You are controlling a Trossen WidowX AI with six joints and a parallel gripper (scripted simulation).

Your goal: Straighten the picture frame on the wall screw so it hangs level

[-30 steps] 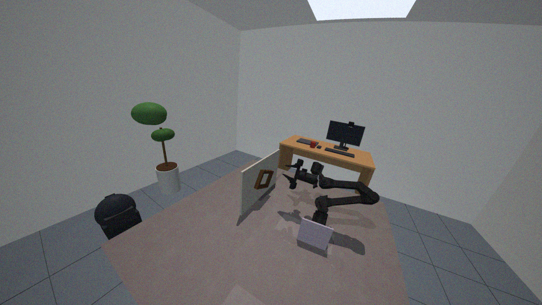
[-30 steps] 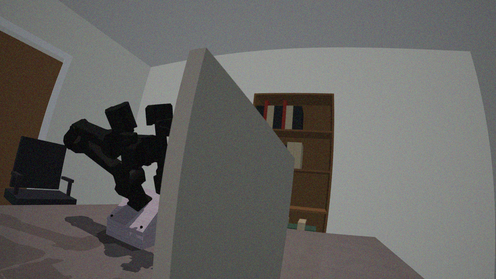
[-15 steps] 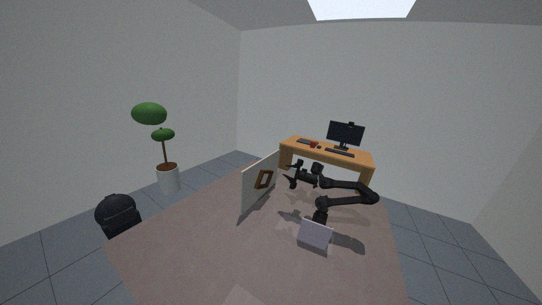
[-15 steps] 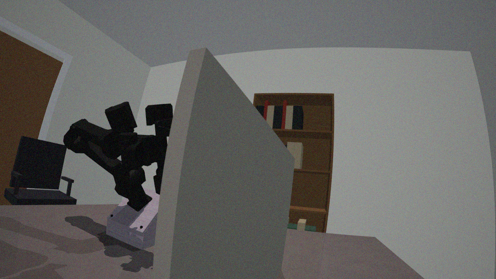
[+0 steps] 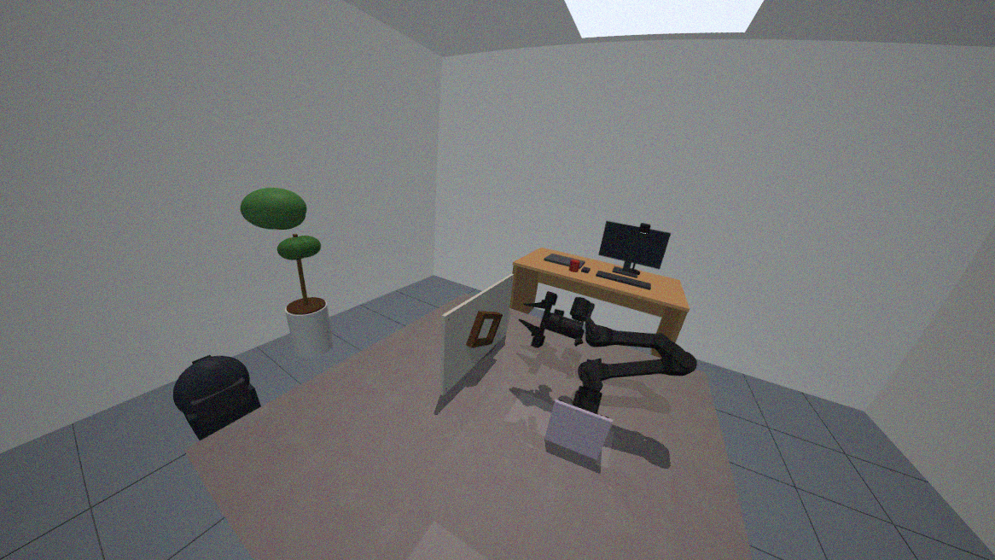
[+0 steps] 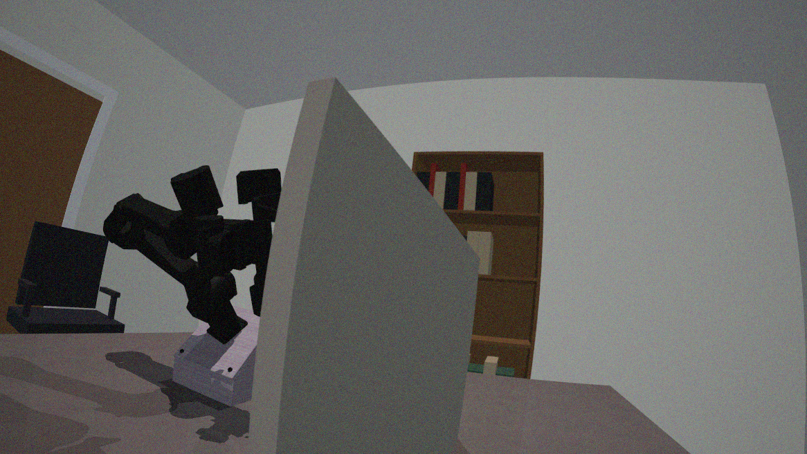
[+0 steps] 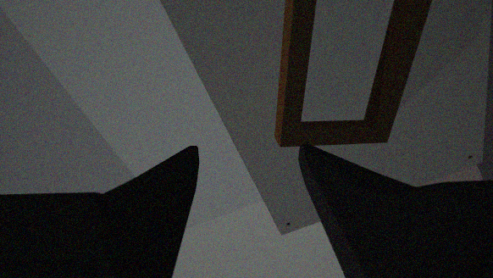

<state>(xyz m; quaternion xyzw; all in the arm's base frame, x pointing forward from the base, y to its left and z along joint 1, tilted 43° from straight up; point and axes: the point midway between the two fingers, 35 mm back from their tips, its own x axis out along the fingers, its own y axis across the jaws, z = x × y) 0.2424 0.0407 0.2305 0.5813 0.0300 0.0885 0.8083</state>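
My gripper tip is 13 cm short of the brown wooden picture frame, 2 cm to the right of it and 11 cm above it. Round my gripper tip: wall panel (14 cm ahead, 1 cm to the left, 12 cm below).
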